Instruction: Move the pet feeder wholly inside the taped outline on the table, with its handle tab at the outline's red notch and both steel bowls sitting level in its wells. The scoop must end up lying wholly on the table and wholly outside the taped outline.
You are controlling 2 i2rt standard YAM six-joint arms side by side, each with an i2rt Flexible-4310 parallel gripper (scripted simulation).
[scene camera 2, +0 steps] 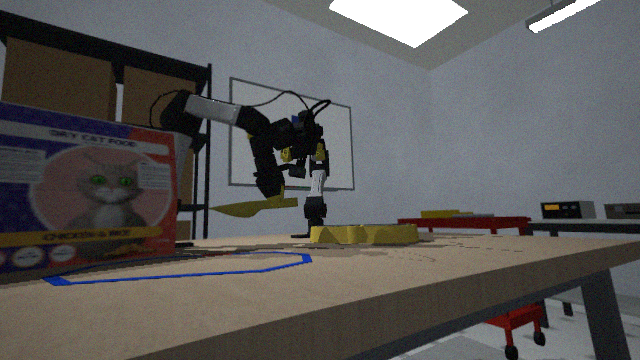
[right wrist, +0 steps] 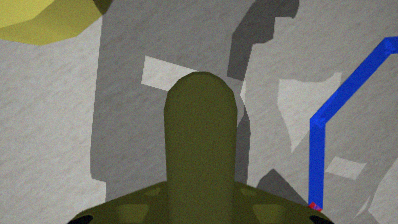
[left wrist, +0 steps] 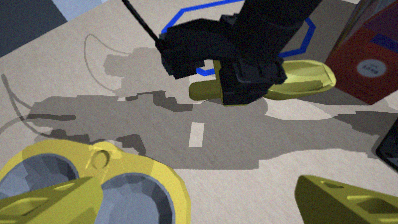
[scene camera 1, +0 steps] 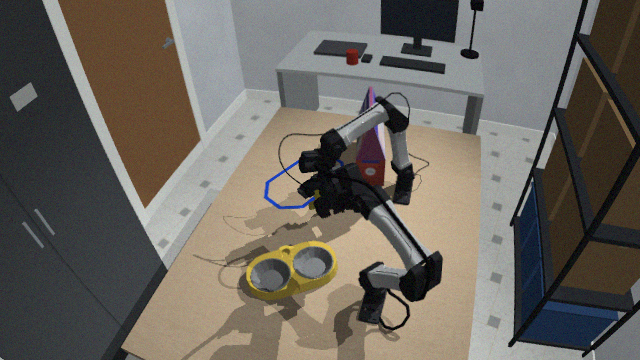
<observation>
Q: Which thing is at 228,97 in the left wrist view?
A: The right gripper.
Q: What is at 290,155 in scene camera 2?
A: The left gripper.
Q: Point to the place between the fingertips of the left gripper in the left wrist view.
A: At 197,185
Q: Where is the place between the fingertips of the right gripper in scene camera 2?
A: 278,207
</observation>
